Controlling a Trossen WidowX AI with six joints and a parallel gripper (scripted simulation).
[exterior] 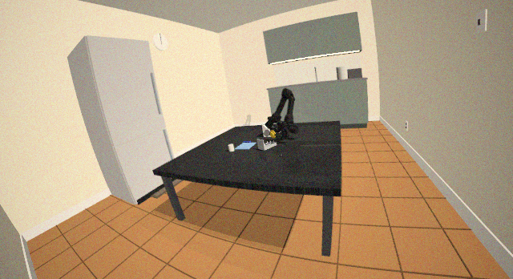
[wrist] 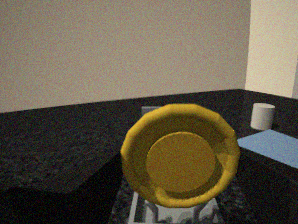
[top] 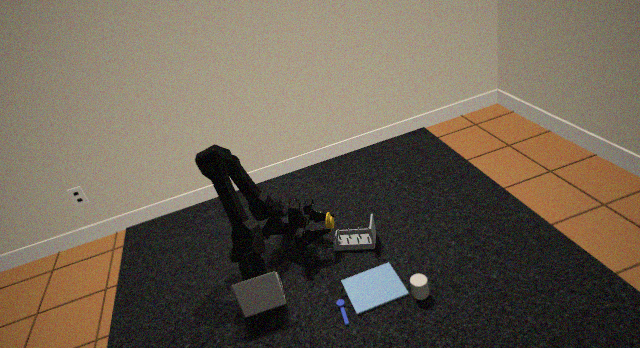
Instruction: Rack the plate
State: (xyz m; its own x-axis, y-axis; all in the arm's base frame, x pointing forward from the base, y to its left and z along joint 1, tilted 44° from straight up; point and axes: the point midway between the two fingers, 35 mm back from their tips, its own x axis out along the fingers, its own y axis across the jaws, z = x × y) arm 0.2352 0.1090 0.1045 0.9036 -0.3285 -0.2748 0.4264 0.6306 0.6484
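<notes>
The grey dish rack is 60 mm below my gripper tip, 50 mm ahead of it and 30 mm to the right of it. The rest, counted from my gripper tip: mat (230 mm to the right, 80 mm below, 40 mm ahead); then yellow plate (10 mm behind); then blue spoon (270 mm to the right, 80 mm below, 70 mm behind).
</notes>
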